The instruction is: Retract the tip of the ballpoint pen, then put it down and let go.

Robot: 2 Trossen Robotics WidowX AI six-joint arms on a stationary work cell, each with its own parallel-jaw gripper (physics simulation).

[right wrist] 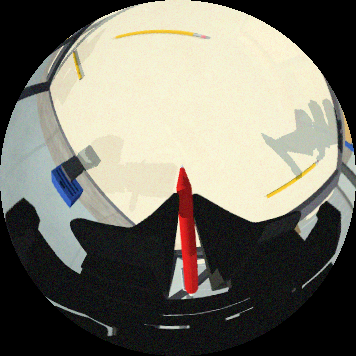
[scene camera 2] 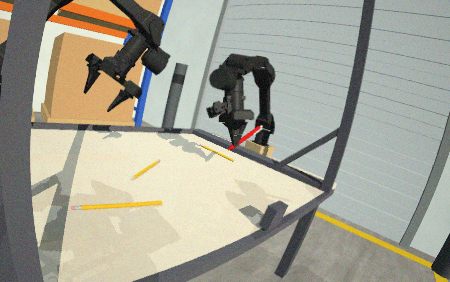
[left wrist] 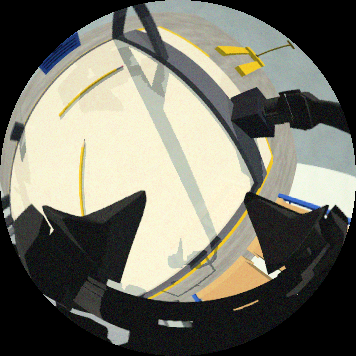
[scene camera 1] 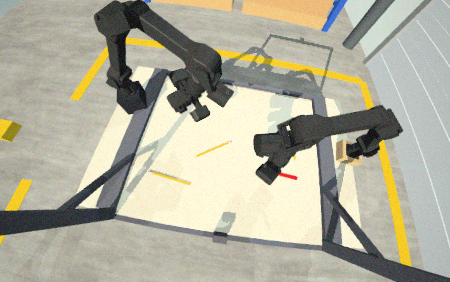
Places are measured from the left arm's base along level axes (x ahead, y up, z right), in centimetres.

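Where they show: left gripper, fingertip midpoint: (scene camera 2: 95,102) (left wrist: 198,196); right gripper, fingertip midpoint: (right wrist: 184,197) (scene camera 2: 235,146); left arm's base at its link origin: (left wrist: 266,111) (scene camera 1: 127,90); right arm's base at its link origin: (scene camera 2: 260,143) (scene camera 1: 352,151).
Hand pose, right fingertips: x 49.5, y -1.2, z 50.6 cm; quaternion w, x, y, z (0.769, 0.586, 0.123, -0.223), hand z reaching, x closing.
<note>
Each offset is from my right fingertips to the top centre of the thing. Level surfaces: height alone.
The red ballpoint pen (scene camera 1: 288,176) (scene camera 2: 250,134) (right wrist: 188,245) is held in my right gripper (scene camera 2: 235,144) (right wrist: 184,197), which is shut on its barrel just behind the cone. The pen slants, cone end low, over the table @(dy -9.5 cm) (scene camera 1: 250,215). In the right wrist view a tiny pale speck shows at the cone's end; I cannot tell whether the tip is out or in. The pen's far end points back between the fingers, and its button is hard to make out. My left gripper (scene camera 2: 97,101) (left wrist: 198,196) is wide open and empty, high above the table and apart from the pen.
Three yellow pencils lie on the table: one pencil @(dy -8.6, dx -18.3, dz -17.6 cm) (scene camera 1: 213,149) (scene camera 2: 146,170) near the middle, another pencil @(dy -8.8, dx -39.2, dz -9.9 cm) (scene camera 1: 170,177) (scene camera 2: 117,205) at its lower left in scene camera 1, and a third pencil @(dy -8.8, dx +21.3, dz -11.3 cm) (scene camera 2: 217,153) (right wrist: 292,180) near the right arm. A dark block @(dy -3.8, dx -24.6, dz +16.8 cm) (scene camera 1: 220,237) (scene camera 2: 274,216) sits at the table edge.
</note>
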